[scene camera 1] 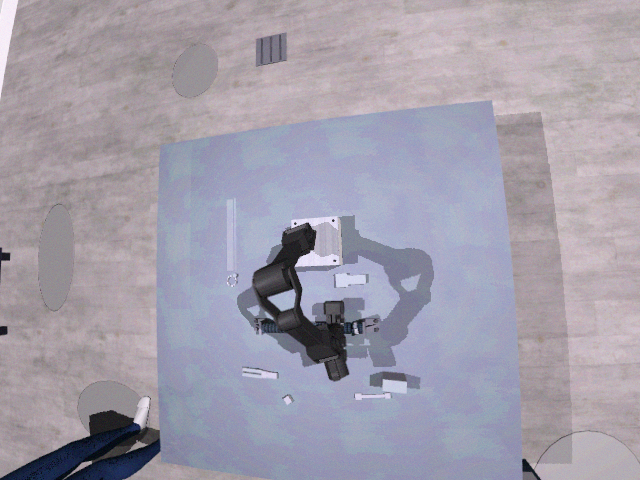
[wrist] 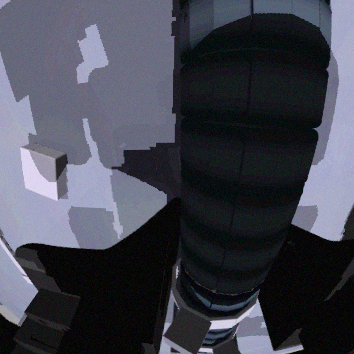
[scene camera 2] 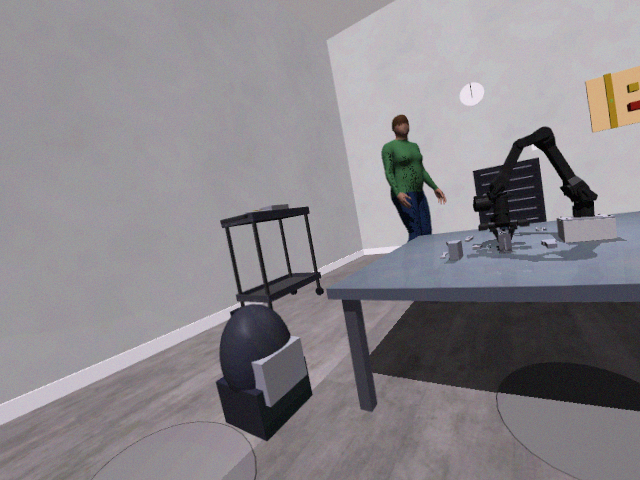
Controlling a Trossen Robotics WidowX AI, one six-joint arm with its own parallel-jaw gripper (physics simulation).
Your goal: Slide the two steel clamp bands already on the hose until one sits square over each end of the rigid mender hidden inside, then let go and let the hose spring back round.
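The dark ribbed hose (scene camera 1: 271,327) (wrist: 252,90) runs between two end brackets (scene camera 1: 257,326) (scene camera 1: 371,324). My gripper (scene camera 1: 336,329) (wrist: 206,203) is shut on the hose, one finger on each side, right of its middle in the overhead view. A steel clamp band (scene camera 1: 355,327) (wrist: 227,322) circles the hose between gripper and right bracket; in the wrist view its screw housing faces left. A pale edge below it may be the second band; I cannot tell. Whether a band touches the fingers is unclear. The mender is hidden inside. In the side view the right bracket (scene camera 2: 505,241) hides the fingertips.
On the table (scene camera 1: 413,170) (scene camera 2: 465,291) are a small cube (scene camera 1: 287,398) (wrist: 44,172), a slotted tool (scene camera 1: 259,373), a thin bar (scene camera 1: 372,396), a block (scene camera 1: 394,385) (scene camera 2: 454,250), a pale piece (scene camera 1: 351,280), a ring (scene camera 1: 232,280) and a long strip (scene camera 1: 231,235). The arm base (scene camera 1: 330,260) stands behind.
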